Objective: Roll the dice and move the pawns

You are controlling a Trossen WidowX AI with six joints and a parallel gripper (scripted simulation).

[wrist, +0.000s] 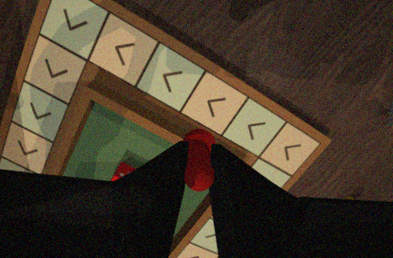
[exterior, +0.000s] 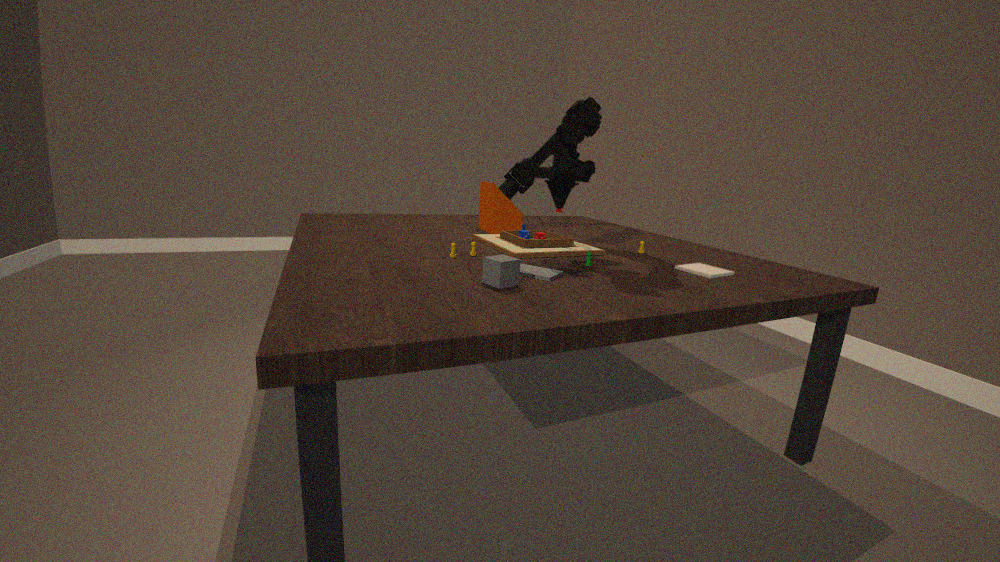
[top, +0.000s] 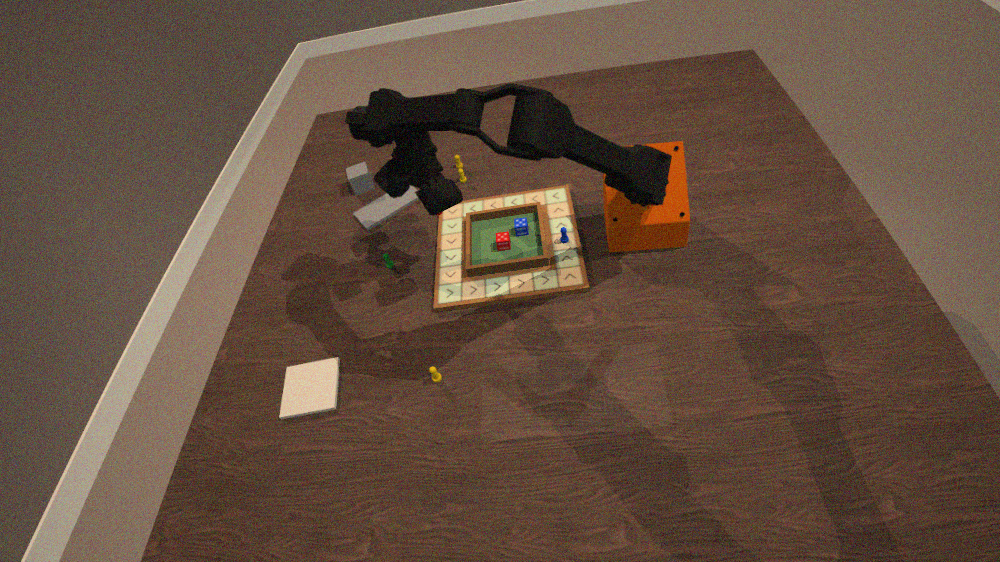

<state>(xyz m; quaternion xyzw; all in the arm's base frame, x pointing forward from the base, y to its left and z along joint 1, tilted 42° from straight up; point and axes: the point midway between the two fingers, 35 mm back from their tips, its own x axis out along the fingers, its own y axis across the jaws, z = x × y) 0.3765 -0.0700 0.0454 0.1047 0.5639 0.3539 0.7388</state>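
The blue pawn is 23 cm behind my gripper tip, 10 cm below it and 3 cm to the left of it. Round my gripper tip: red pawn 1 cm above; green pawn 13 cm ahead, 11 cm below, 1 cm to the left; green tray 12 cm below, 11 cm behind, 1 cm to the left.
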